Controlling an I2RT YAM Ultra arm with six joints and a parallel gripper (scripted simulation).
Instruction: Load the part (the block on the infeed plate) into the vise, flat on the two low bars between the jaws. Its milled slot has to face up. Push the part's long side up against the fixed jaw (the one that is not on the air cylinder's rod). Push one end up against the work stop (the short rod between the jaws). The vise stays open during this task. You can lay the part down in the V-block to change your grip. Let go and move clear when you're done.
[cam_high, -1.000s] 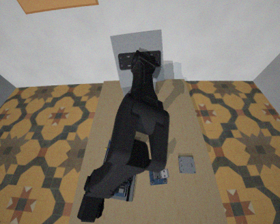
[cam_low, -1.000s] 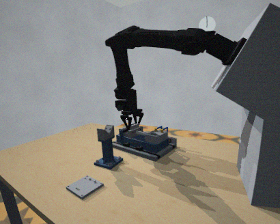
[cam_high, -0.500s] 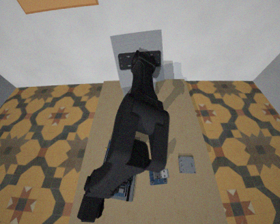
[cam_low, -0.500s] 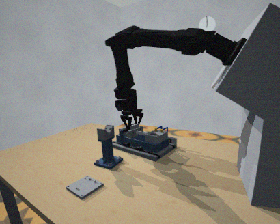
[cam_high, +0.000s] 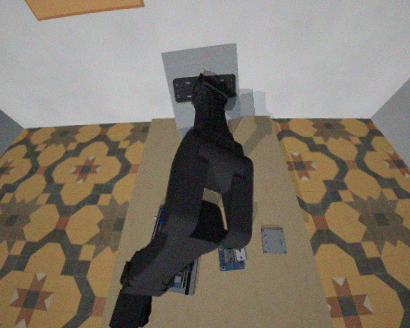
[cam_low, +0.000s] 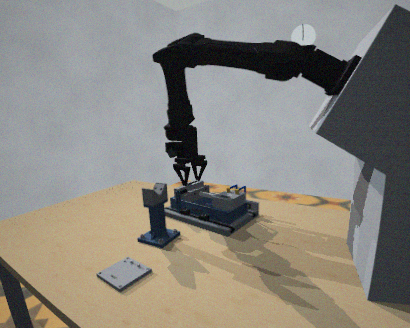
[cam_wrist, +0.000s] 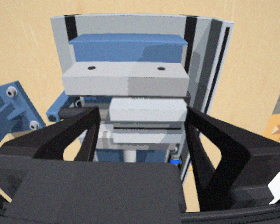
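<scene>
My hand is 1 cm past the part and 1 cm above it. The rest, counted from my hand: fixed jaw 3 cm below, 2 cm ahead, 1 cm to the left; then moving jaw 4 cm behind, 3 cm below, 2 cm to the left; then work stop 6 cm to the left, 2 cm below.
</scene>
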